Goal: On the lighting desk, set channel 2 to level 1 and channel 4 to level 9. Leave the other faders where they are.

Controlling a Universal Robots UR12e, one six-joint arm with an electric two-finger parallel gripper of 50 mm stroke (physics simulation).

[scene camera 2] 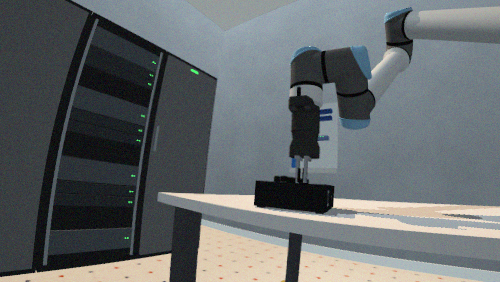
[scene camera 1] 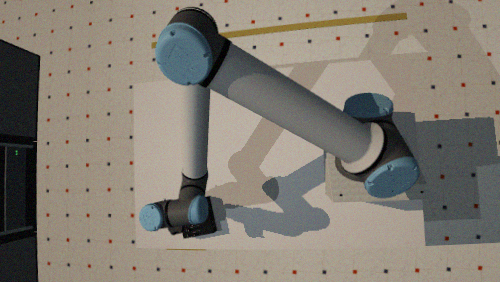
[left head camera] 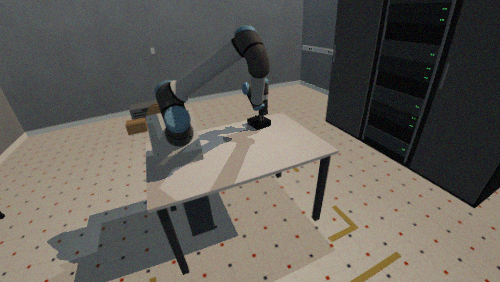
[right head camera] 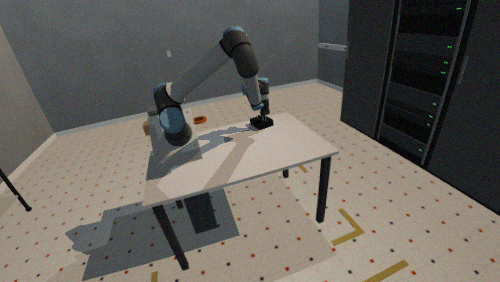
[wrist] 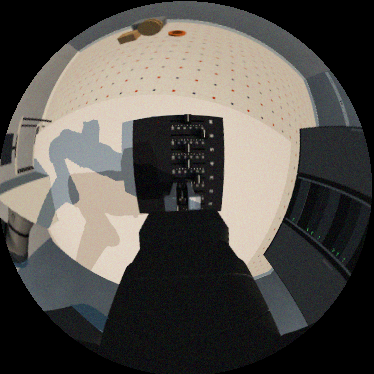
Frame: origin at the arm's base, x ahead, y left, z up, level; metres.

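Seen in the pictures: gripper, between the fingertips: [scene camera 2: 300,182] [left head camera: 261,120] [right head camera: 263,120] [wrist: 181,189].
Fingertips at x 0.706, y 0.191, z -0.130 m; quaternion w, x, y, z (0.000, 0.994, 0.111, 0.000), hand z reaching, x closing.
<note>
Pixels of each thing's middle, then the offset from my fingertips to it. Level surfaces: height alone.
- black lighting desk, middle of its body: [wrist: 177,164] [scene camera 2: 298,192] [scene camera 1: 196,217] [right head camera: 261,121] [left head camera: 258,121] dx -0.013, dy +0.036, dz -0.024 m
- channel 2 fader cap, middle of its body: [wrist: 181,192] dx +0.001, dy -0.004, dz +0.003 m
- channel 4 cap, middle of its body: [wrist: 188,163] dx +0.002, dy +0.041, dz +0.010 m
- channel 5 cap, middle of its body: [wrist: 188,147] dx -0.002, dy +0.062, dz +0.010 m
- channel 3 cap, middle of its body: [wrist: 198,178] dx +0.020, dy +0.022, dz +0.010 m
- channel 6 cap, middle of its body: [wrist: 203,133] dx +0.015, dy +0.089, dz +0.003 m
- M fader cap, middle of its body: [wrist: 187,118] dx -0.012, dy +0.107, dz +0.003 m
- pale table, height of its surface: dz -0.059 m
The black lighting desk [left head camera: 256,125] [right head camera: 258,125] [scene camera 1: 209,216] [scene camera 2: 285,195] [wrist: 150,150] lies on the table. In the wrist view its fader rows run left to right, labelled at the right end. My gripper [scene camera 2: 301,179] [wrist: 181,189] points down over the desk, shut on the channel 2 fader cap [wrist: 182,192], left of mid-slot; the fingers partly hide it. The channel 4 cap [wrist: 188,163] stands near mid-slot, as does the channel 5 cap [wrist: 188,148]. The channel 3 cap [wrist: 198,178] is farther right, and the channel 6 cap [wrist: 204,133] is near the right end. Channel 1 is mostly hidden.
The M fader cap [wrist: 188,118] stands at the desk's far edge in the wrist view. The pale table [left head camera: 300,145] [right head camera: 300,145] [scene camera 1: 160,115] carries the arm's base. A dark server rack [left head camera: 350,65] [scene camera 2: 185,150] stands beyond the table's end. An orange ring [right head camera: 200,120] [wrist: 177,33] lies on the floor.
</note>
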